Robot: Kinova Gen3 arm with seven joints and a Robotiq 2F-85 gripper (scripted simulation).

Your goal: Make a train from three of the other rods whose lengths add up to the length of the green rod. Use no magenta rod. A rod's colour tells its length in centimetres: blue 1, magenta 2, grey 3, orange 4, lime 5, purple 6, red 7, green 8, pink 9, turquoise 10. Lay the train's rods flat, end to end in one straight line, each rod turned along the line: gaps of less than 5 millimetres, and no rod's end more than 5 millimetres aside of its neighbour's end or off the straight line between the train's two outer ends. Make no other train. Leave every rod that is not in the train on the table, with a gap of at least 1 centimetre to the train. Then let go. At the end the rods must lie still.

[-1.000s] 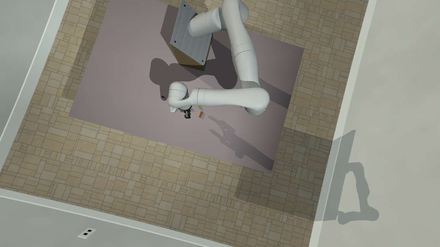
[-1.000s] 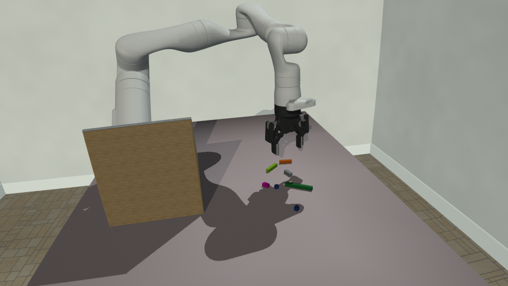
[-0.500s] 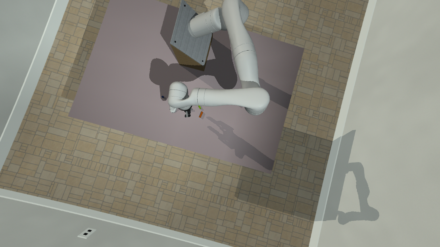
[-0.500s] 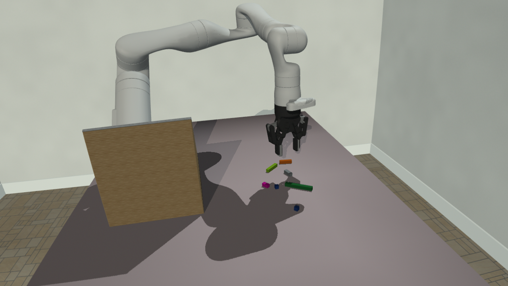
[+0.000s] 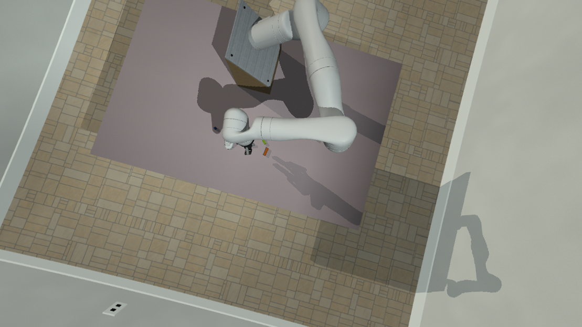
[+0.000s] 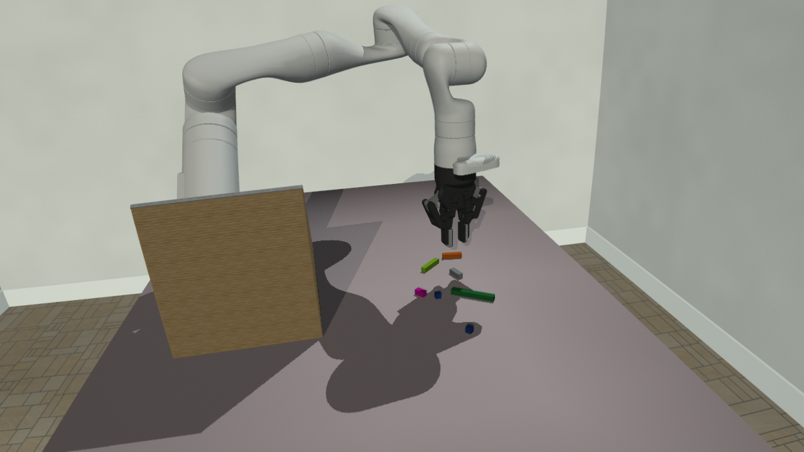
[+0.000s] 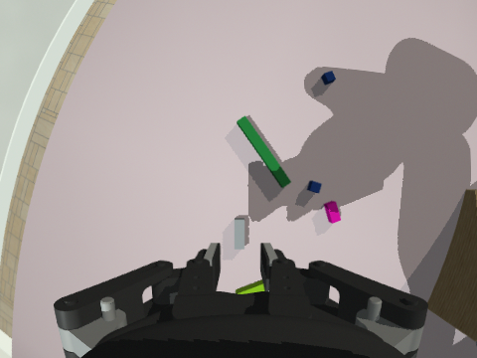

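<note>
The grey rod lies 8 cm below my hand. Round my hand: green rod 1 cm ahead, 9 cm to the right, 8 cm below; then orange rod 1 cm ahead, 8 cm to the left, 8 cm below; then lime rod 4 cm behind, 5 cm to the left, 8 cm below.
</note>
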